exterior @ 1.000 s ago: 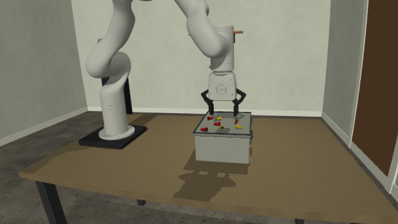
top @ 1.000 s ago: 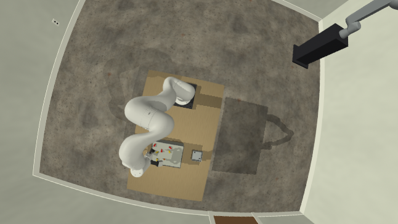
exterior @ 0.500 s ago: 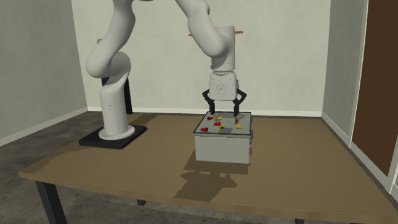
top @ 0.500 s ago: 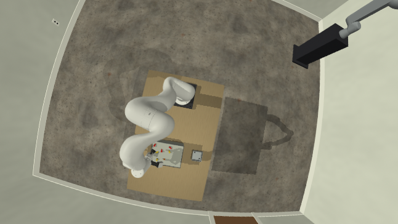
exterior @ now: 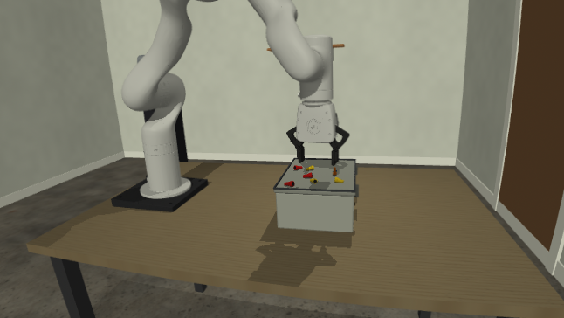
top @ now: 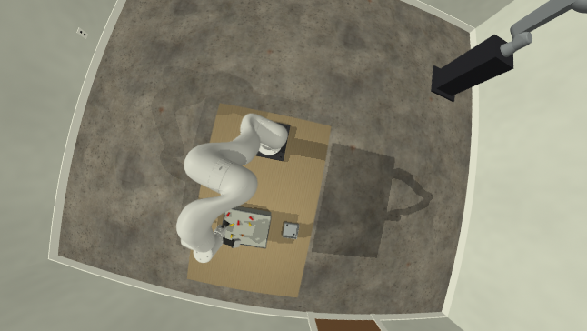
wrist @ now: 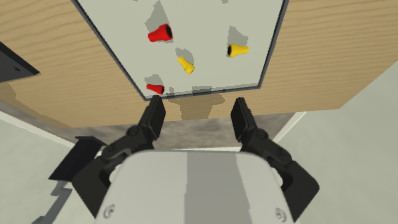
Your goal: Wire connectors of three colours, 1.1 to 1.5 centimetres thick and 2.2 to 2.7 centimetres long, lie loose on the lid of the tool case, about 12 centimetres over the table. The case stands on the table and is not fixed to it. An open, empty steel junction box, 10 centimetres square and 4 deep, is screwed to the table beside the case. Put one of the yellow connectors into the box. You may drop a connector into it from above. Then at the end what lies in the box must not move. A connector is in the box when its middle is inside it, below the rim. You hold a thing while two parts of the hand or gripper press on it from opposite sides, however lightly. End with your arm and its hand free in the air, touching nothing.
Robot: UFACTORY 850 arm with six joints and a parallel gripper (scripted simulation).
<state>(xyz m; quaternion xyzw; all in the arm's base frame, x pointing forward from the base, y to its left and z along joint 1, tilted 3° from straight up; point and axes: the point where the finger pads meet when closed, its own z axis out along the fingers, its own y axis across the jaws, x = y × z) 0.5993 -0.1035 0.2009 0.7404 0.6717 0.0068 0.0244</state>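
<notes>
My gripper is now 3 cm short of the orange connector, 10 cm to the right of it and 7 cm above it. From my hand the other things lie so: grey tool case: 1 cm behind, 11 cm to the left, 11 cm below.
</notes>
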